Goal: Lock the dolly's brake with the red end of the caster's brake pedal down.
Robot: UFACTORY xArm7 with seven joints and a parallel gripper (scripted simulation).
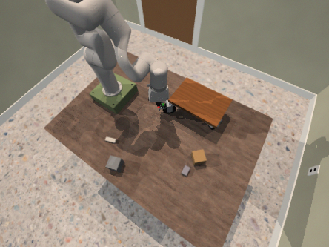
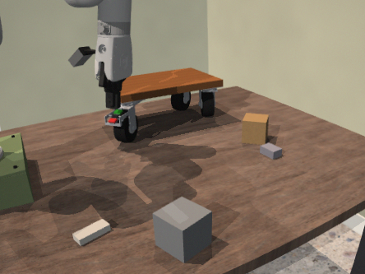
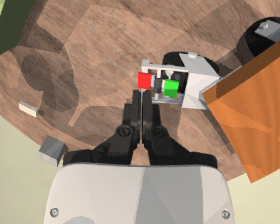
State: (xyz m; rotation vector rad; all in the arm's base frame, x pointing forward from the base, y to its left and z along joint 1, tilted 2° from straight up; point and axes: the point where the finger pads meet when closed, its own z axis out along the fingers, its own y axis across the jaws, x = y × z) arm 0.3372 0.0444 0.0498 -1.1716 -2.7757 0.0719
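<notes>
Right now the brake pedal is 10 mm ahead of my hand, 20 mm to the left of it and 50 mm below it. Also, from my hand: tan cube 330 mm ahead, 110 mm to the right, 100 mm below; cream flat block 140 mm behind, 300 mm to the right, 130 mm below; small grey block 310 mm ahead, 200 mm to the right, 120 mm below.
</notes>
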